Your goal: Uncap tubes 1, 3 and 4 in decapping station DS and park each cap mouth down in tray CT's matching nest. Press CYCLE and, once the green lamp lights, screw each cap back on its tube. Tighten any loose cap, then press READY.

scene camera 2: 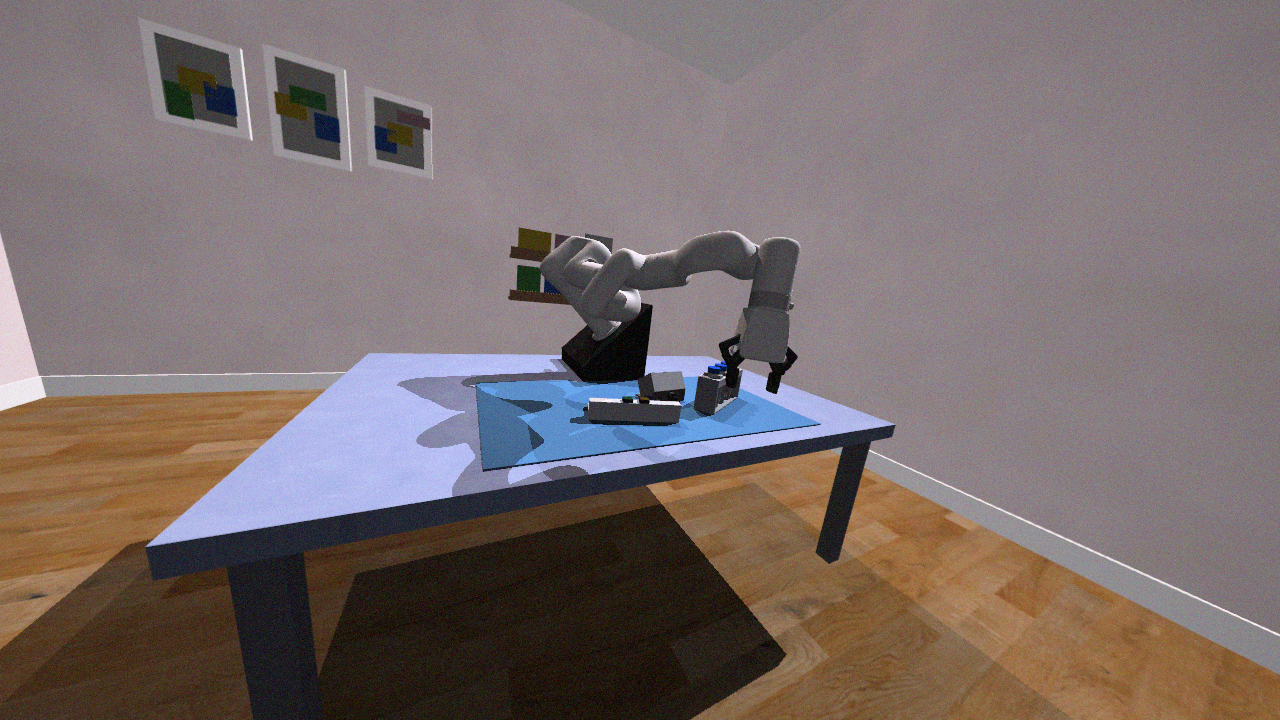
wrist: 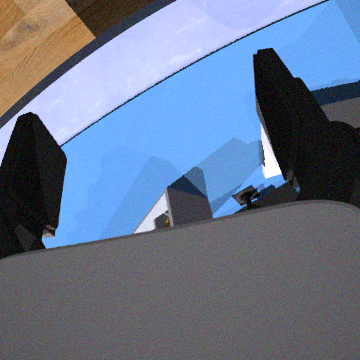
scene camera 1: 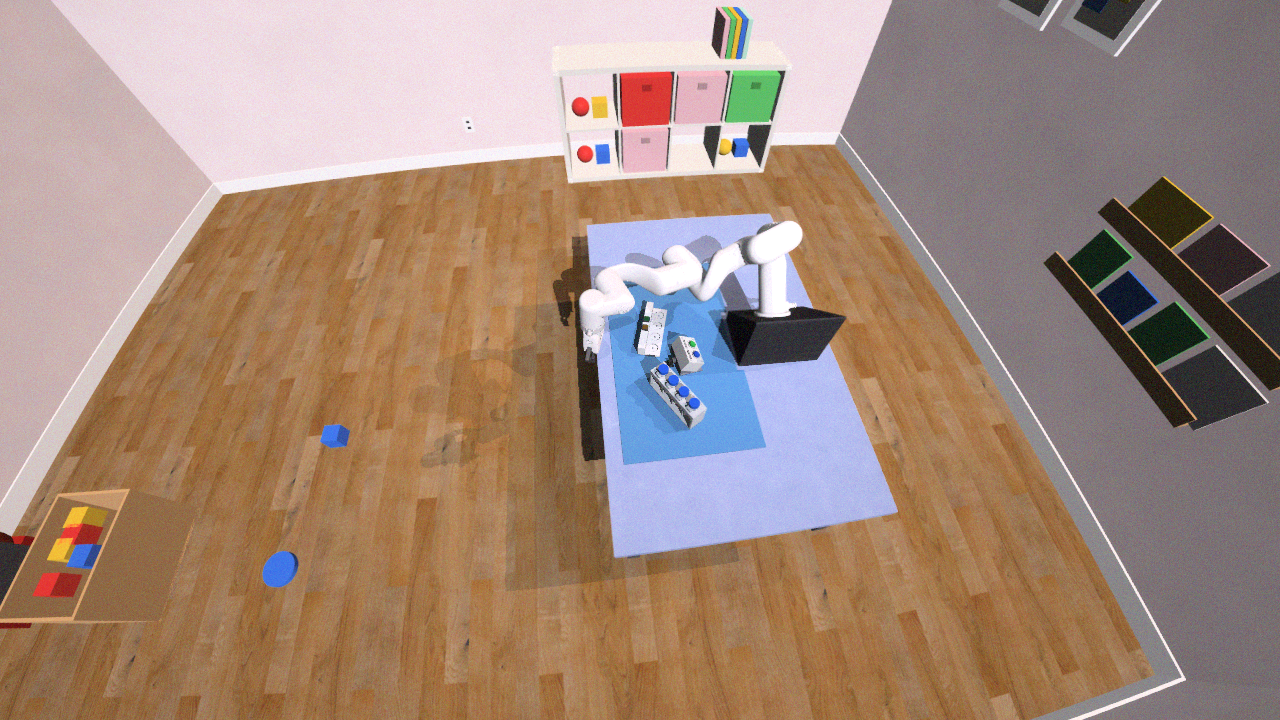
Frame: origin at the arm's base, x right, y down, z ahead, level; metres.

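Where they show: gripper, between the fingertips: (scene camera 2: 751,389) (wrist: 146,104) (scene camera 1: 593,349); arm's base, origin of its link: (scene camera 2: 608,328) (scene camera 1: 771,314).
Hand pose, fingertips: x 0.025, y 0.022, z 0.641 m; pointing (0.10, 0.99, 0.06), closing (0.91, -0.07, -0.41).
Each offset is from my fingertips to the top centre of the thing. "spot": to the spot under its first point. Level surfaces: height alone.
Decapping station DS (scene camera 1: 677,394) (scene camera 2: 709,394) is a grey-white block with a row of blue caps (scene camera 1: 683,392) (scene camera 2: 715,369) on top. Tray CT {dy +0.081, dx +0.111, dz -0.246 m} (scene camera 1: 656,330) (scene camera 2: 633,411) is a low white block with round nests; no blue cap shows in it. A small control box {dy +0.050, dx -0.043, dz -0.331 m} (scene camera 1: 687,354) (scene camera 2: 662,386) between them has a green and a blue spot; whether a lamp is lit cannot be told. My gripper (scene camera 1: 590,352) (scene camera 2: 753,385) (wrist: 146,104) is open and empty, above the mat-side table edge, apart from the station. In the wrist view, a grey block end {dy +0.059, dx -0.096, dz -0.200 m} (wrist: 190,207) shows below; the caps are hidden.
The station, tray and box stand on a blue mat {dy +0.134 m} (scene camera 1: 689,443) (scene camera 2: 510,447) (wrist: 115,135) on the lilac table {dy +0.137 m} (scene camera 1: 751,514) (scene camera 2: 295,483) (wrist: 135,75). The black arm base (scene camera 1: 783,338) (scene camera 2: 622,347) stands behind them. A small dark fixture {spot: dy +0.131, dx -0.041, dz -0.260 m} (wrist: 246,195) shows between the fingers.
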